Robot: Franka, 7 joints.
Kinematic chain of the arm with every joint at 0, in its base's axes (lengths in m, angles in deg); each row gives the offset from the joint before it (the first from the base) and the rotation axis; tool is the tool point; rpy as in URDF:
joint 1: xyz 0 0 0.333 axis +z
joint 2: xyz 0 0 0 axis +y
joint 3: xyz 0 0 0.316 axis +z
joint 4: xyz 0.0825 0 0 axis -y
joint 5: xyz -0.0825 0 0.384 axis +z
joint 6: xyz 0 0 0 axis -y
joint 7: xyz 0.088 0 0 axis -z
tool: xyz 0 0 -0.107 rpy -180 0 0
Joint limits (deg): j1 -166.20..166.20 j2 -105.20..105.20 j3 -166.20..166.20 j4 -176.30..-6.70 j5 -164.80..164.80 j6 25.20..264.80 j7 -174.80..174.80
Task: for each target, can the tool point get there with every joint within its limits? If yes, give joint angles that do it. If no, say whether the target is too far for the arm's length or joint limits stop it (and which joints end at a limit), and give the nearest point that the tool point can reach.
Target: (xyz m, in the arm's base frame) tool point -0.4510 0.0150 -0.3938
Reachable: no: joint limits stop it (at a limit: joint 1, joint 2) | nearest point -0.4332 0.0191 -0.3355 | short by 0.061 m
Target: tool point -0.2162 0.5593 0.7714
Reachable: yes | joints 84.95 32.51 34.19 -34.43 46.29 66.59 -70.52
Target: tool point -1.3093 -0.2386 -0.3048
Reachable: no: too far | nearest point -0.7611 -0.1387 -0.0378 | short by 0.618 m
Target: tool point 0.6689 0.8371 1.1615
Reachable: no: too far | nearest point 0.4237 0.5302 0.8578 | short by 0.497 m
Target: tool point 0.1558 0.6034 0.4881
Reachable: yes | joints 48.93 43.98 25.24 -65.22 -108.76 244.56 -85.34
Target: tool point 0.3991 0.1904 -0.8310
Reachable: no: too far | nearest point 0.3308 0.1578 -0.3542 | short by 0.483 m
